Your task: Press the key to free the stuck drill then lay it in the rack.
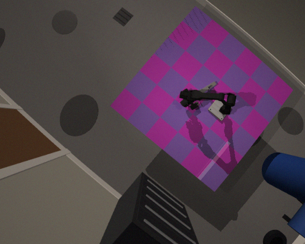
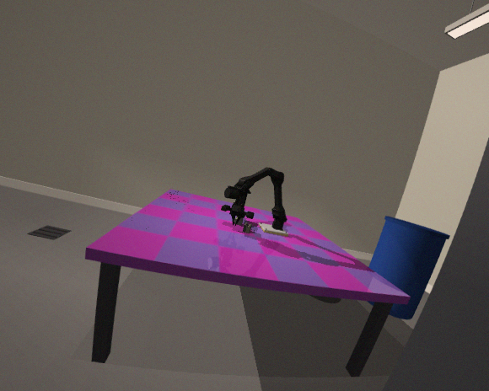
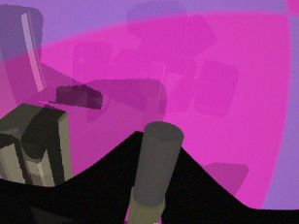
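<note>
Now: gripper tip 80 mm past the dark block and 10 mm to the left of it. Round my gripper tip: drill: 10 mm behind, 40 mm to the right, 30 mm above; housing: 70 mm behind, 190 mm to the right, 10 mm above; key: 80 mm behind, 220 mm to the right, 30 mm above.
</note>
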